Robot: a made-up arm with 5 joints. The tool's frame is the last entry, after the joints. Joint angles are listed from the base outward. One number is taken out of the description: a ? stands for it. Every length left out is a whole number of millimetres.
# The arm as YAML. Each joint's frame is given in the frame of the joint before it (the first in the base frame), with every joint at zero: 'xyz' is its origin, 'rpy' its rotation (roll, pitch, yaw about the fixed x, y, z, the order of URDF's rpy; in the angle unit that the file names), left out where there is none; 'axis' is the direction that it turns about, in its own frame. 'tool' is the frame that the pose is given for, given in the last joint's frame.
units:
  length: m
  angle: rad
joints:
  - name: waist
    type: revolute
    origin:
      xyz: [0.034, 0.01, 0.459]
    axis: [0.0, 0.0, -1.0]
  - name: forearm
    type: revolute
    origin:
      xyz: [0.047, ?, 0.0]
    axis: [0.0, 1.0, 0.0]
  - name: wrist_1
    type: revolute
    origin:
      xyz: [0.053, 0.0, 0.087]
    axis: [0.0, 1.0, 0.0]
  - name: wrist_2
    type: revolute
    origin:
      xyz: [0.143, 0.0, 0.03]
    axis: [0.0, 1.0, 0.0]
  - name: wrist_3
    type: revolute
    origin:
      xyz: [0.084, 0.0, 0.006]
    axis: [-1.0, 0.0, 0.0]
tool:
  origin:
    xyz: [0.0, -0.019, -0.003]
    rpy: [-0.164, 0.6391, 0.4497]
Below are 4 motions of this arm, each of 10 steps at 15 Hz.
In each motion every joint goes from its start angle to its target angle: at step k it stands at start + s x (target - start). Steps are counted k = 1, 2, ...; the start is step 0. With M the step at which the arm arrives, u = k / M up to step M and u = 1 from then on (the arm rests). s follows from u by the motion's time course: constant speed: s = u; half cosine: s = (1 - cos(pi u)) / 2; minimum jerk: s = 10 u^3 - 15 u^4 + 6 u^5.
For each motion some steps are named. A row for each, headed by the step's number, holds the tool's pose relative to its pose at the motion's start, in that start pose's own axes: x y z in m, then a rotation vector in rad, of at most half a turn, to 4 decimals.
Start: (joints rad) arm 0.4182 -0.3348 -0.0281 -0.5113 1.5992
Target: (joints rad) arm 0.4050 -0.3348 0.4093 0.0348 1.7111
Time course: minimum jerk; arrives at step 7
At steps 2, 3, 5, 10:
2: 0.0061 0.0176 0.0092 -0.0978 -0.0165 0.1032
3: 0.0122 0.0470 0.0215 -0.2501 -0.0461 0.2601
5: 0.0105 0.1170 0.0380 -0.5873 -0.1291 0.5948
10: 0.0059 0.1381 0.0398 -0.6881 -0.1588 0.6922

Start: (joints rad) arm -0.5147 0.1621 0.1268 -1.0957 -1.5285
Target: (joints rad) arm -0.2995 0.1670 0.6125 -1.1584 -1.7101
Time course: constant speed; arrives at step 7
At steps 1, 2, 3, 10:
1: -0.0155 -0.0085 -0.0016 0.0330 -0.0112 -0.0550
2: -0.0315 -0.0159 -0.0032 0.0655 -0.0256 -0.1101
3: -0.0478 -0.0220 -0.0048 0.0976 -0.0432 -0.1653
10: -0.1142 -0.0342 -0.0115 0.2201 -0.1443 -0.3845

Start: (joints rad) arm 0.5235 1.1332 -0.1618 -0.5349 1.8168
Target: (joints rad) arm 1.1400 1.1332 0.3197 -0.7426 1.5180
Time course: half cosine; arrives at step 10
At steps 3, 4, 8, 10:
3: 0.0334 0.0254 -0.0192 0.0728 0.0122 0.1571
4: 0.0526 0.0448 -0.0323 0.1273 0.0201 0.2622
8: 0.1003 0.1336 -0.0809 0.3859 0.0509 0.6716
10: 0.1038 0.1496 -0.0879 0.4363 0.0561 0.7392

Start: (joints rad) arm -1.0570 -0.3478 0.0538 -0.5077 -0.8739
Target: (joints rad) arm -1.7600 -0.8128 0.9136 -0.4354 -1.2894
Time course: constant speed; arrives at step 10
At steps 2, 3, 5, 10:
2: 0.0122 0.0322 -0.0244 0.1847 0.0258 0.1289
3: 0.0159 0.0498 -0.0361 0.2764 0.0430 0.1909
5: 0.0183 0.0874 -0.0585 0.4579 0.0863 0.3094
10: -0.0074 0.1858 -0.1056 0.8940 0.2512 0.5678

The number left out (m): 0.075
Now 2 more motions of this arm.
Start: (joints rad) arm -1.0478 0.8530 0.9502 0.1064 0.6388
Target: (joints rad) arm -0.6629 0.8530 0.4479 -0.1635 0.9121
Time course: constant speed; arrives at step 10
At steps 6, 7, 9, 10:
6: -0.0829 -0.0613 -0.0233 0.0947 -0.3056 -0.3393
7: -0.0960 -0.0706 -0.0325 0.1245 -0.3459 -0.3993
9: -0.1206 -0.0879 -0.0549 0.1958 -0.4157 -0.5208
10: -0.1319 -0.0957 -0.0681 0.2370 -0.4449 -0.5818

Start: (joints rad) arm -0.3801 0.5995 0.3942 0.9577 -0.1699
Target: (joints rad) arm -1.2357 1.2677 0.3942 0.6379 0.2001
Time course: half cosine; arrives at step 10
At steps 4, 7, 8, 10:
4: 0.0802 0.0142 0.0118 -0.1659 0.3118 -0.2484
7: 0.1777 -0.0050 -0.0056 -0.3360 0.7232 -0.5758
8: 0.1972 -0.0165 -0.0140 -0.3688 0.8256 -0.6570
10: 0.2119 -0.0282 -0.0222 -0.3937 0.9143 -0.7273

